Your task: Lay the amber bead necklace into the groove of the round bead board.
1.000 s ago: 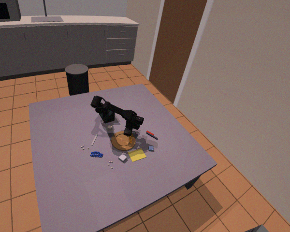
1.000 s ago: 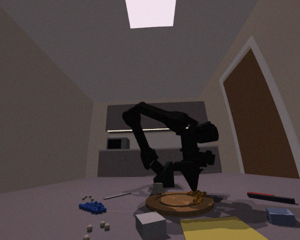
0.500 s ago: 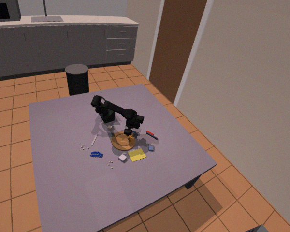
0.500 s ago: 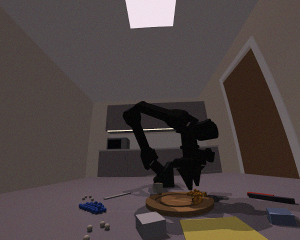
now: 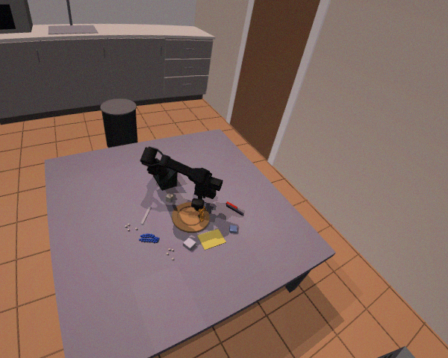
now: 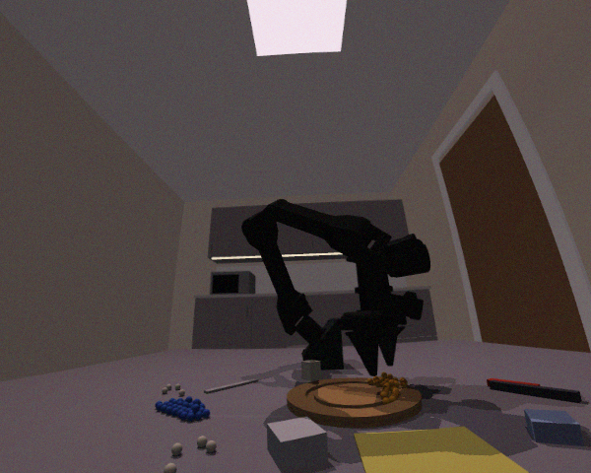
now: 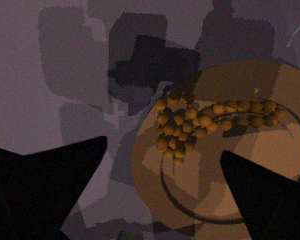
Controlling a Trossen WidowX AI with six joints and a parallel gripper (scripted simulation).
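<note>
Right now my gripper tip is 40 mm short of the round wooden bead board, 70 mm to the left of it and 20 mm above it. Also, from my gripper tip: blue block 220 mm ahead, 80 mm to the left, 20 mm below; then red-and-black tool 90 mm ahead, 180 mm to the left, 30 mm below; then yellow pad 210 mm ahead, 50 mm to the right, 30 mm below.
</note>
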